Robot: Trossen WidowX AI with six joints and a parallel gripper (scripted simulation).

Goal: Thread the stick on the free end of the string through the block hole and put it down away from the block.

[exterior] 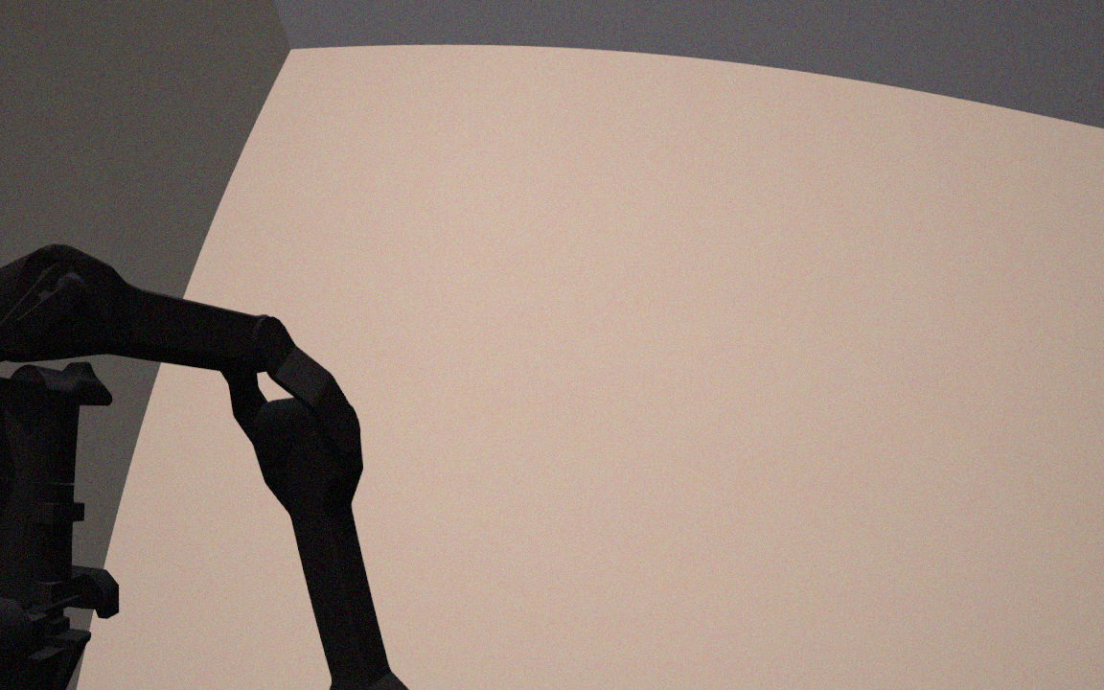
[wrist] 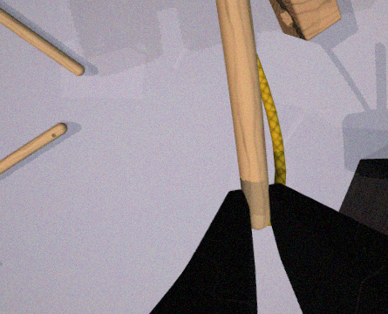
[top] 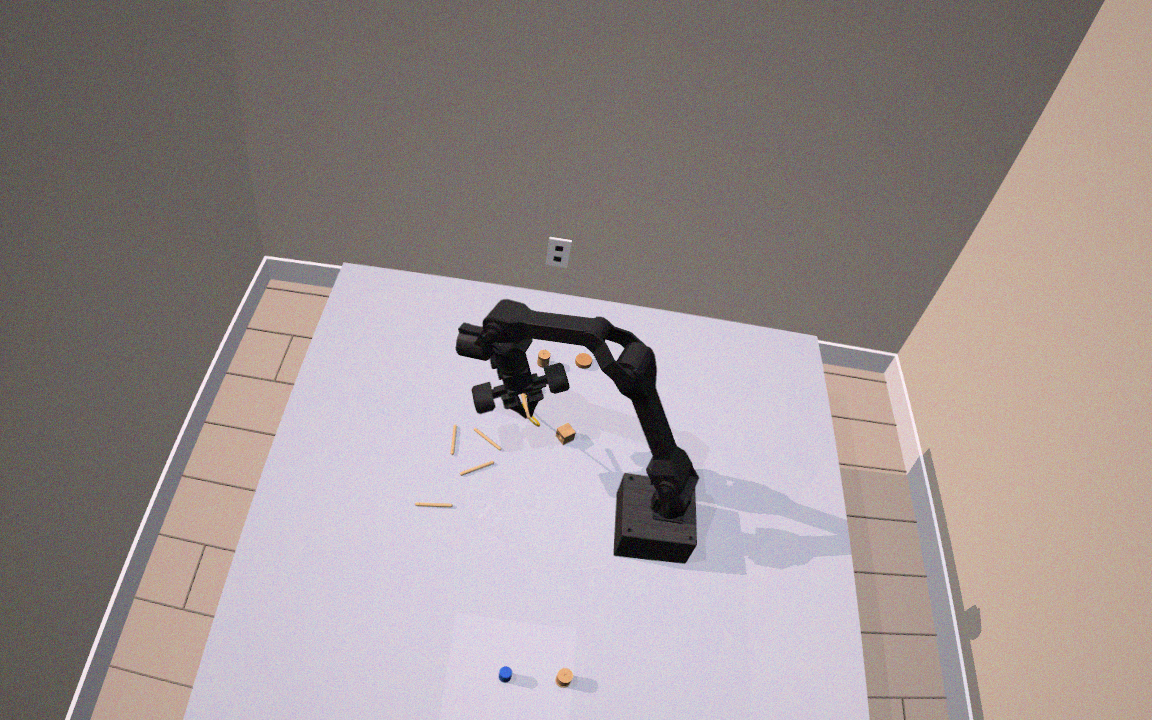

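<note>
My gripper tip is now 1 cm short of the thin wooden stick and 2 cm to the left of it. The rest, counted from my gripper tip: wooden block (9 cm behind, 6 cm to the right, 12 cm below); blue peg (3 cm behind, 50 cm to the left, 12 cm below); round wooden button (1 cm ahead, 18 cm to the right, 13 cm below).
</note>
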